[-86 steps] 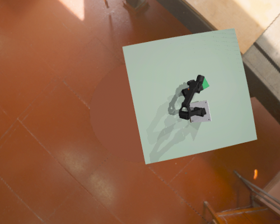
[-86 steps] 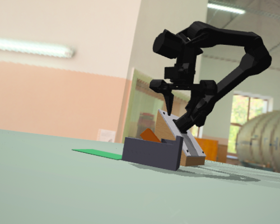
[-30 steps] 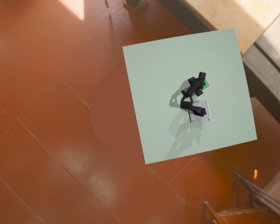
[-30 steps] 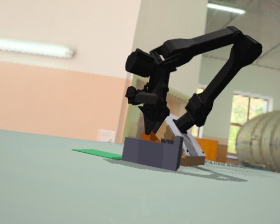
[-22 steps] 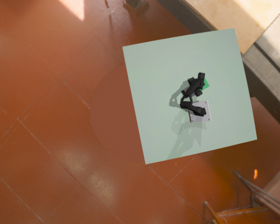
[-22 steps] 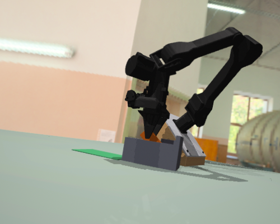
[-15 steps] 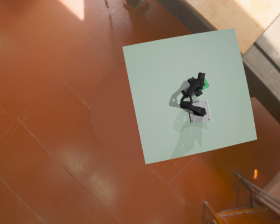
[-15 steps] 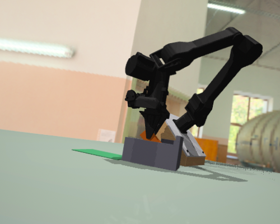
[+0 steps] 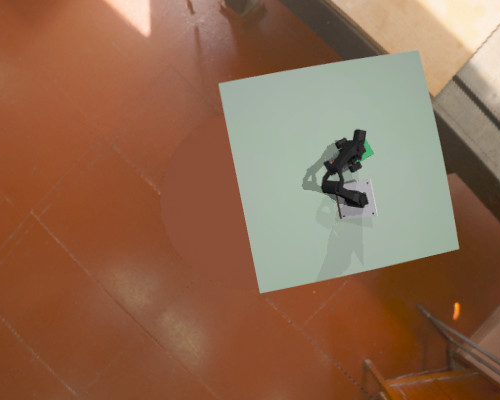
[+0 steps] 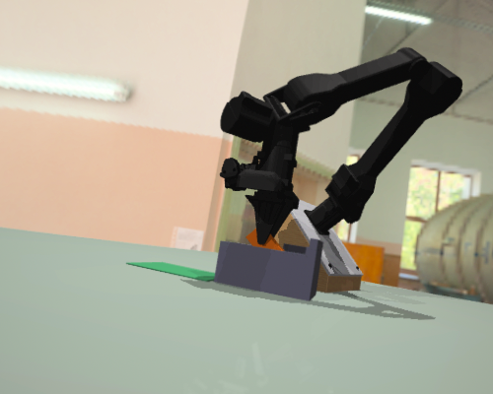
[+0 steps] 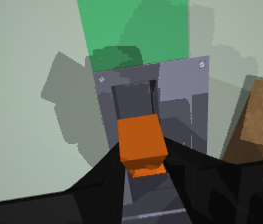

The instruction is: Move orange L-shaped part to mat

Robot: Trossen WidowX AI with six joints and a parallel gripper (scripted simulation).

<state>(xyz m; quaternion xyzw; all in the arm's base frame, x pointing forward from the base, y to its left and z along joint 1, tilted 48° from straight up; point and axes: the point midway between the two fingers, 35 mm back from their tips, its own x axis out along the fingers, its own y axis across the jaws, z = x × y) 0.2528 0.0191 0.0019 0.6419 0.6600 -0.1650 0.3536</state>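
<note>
Now: the green mat 140 mm to the right of my gripper tip, 80 mm below it and 20 mm ahead of it. Round my gripper tip: orange part 30 mm to the left, 30 mm below, 20 mm behind.
</note>
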